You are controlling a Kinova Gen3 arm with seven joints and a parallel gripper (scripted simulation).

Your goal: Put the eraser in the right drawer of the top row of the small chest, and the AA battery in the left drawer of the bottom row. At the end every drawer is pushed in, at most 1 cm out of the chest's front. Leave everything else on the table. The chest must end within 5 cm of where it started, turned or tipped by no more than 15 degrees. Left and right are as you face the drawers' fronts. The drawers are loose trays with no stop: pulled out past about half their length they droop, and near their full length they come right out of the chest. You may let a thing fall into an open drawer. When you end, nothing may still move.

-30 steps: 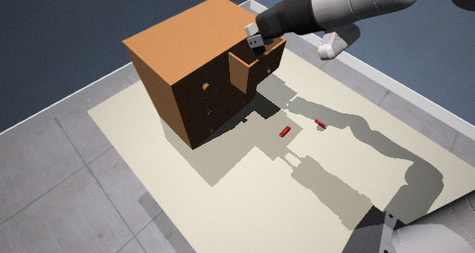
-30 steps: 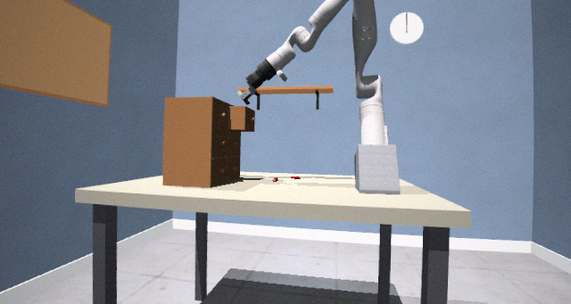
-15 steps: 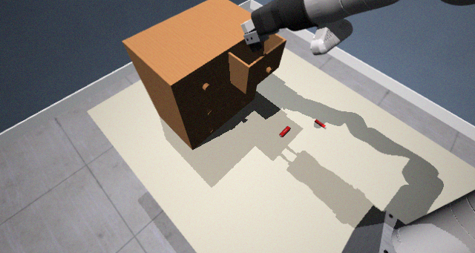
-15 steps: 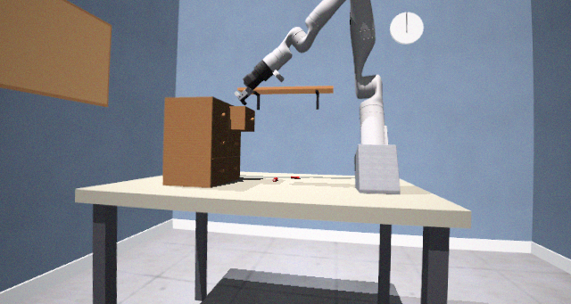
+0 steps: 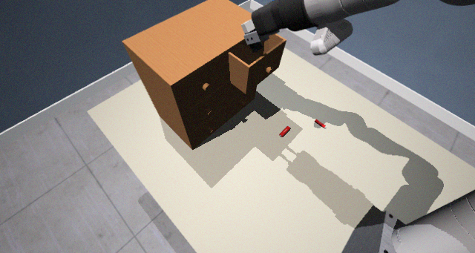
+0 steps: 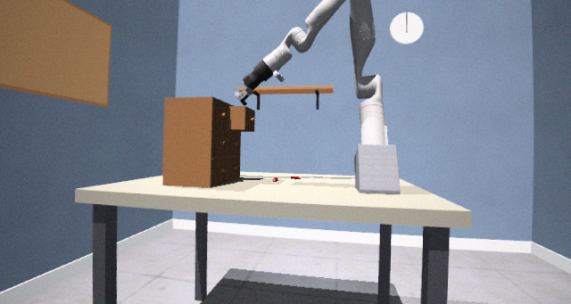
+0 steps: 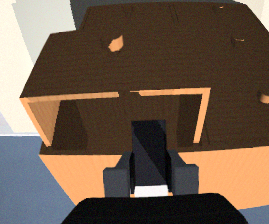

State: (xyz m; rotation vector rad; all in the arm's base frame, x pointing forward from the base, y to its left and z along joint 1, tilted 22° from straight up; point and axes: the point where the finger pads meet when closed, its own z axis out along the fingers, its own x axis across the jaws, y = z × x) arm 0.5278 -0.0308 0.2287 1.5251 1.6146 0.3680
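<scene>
The black-and-white eraser is 1 cm ahead of my hand.
</scene>
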